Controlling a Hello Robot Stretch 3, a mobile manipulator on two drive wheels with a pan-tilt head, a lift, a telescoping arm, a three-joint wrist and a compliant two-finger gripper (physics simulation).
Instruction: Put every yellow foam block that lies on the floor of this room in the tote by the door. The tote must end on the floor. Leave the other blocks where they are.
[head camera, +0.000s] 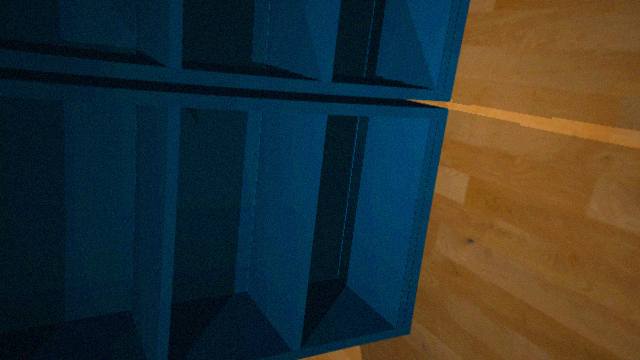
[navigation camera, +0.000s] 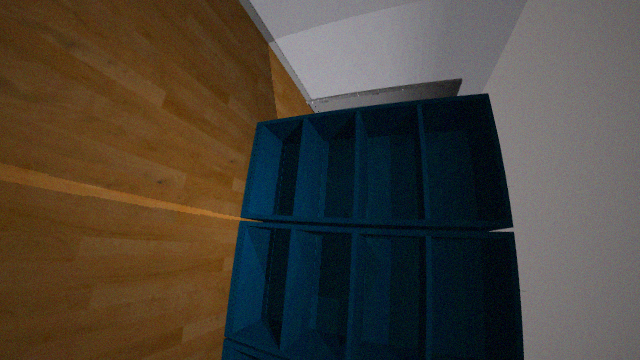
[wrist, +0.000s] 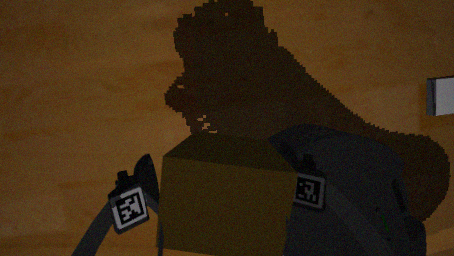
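Frame: origin at the robot's base, x left, y back, z up, level; metres.
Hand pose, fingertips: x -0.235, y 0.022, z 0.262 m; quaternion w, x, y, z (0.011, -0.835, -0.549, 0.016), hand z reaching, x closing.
After its pixels a point has its place.
A yellow foam block (wrist: 225, 205) @[x -0.240, y 0.027, z 0.344 m], dark in the shade, sits between the two fingers in the wrist view, at the bottom middle. My gripper (wrist: 216, 166) @[x -0.235, y 0.022, z 0.262 m] is shut on this block, with one fingertip against each side, and holds it above the wood floor (wrist: 75, 100) @[x -0.409, y -0.194, z 0.000 m]. The block's lower end is cut off by the frame's edge. The gripper does not show in the head or navigation views. The tote by the door does not show in any of the views.
Blue open-fronted shelf units (head camera: 429, 210) (navigation camera: 354, 280) stand side by side on the wood floor (head camera: 540, 200) @[x 0.020, y -1.044, z 0.001 m] (navigation camera: 125, 125) @[x 0.327, y -0.573, z 0.001 m], near a pale wall (navigation camera: 575, 175) @[x -0.054, y -1.689, z 2.437 m]. In the wrist view, my dark base (wrist: 350, 220) is right of the block, and a white bar end (wrist: 444, 96) @[x -0.063, y 0.496, z 0.025 m] lies at the right edge.
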